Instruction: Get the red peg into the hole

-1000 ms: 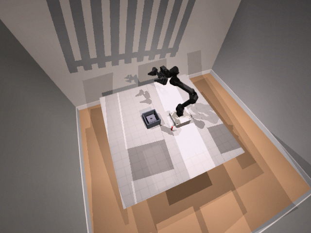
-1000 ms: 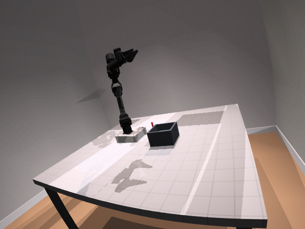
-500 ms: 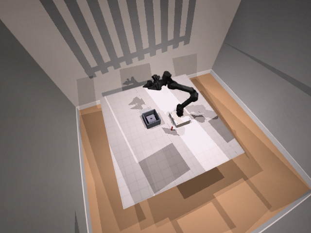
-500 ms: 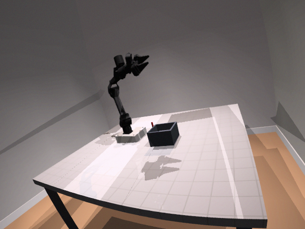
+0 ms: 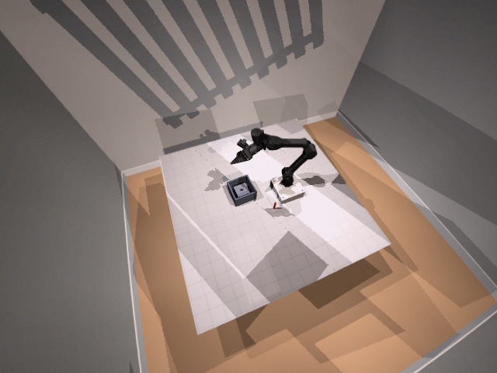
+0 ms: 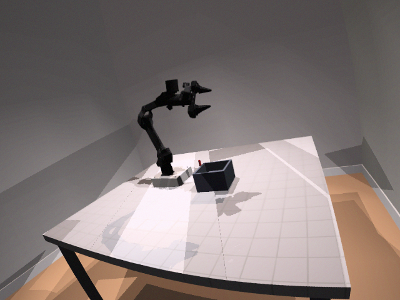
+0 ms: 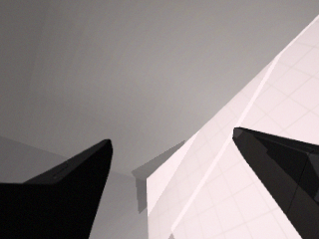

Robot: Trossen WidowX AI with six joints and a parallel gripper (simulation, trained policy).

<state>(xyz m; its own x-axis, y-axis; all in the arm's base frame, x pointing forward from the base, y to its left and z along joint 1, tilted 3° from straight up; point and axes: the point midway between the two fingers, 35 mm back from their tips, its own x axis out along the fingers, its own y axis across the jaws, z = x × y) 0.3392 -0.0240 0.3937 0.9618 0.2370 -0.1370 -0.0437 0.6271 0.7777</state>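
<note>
Now: the red peg 39 cm below my gripper tip, 24 cm behind it and 15 cm to the left of it. The rest, counted from my gripper tip: dark box 40 cm below, 6 cm behind, 4 cm to the right; then pale plate 38 cm below, 6 cm behind, 4 cm to the right.
</note>
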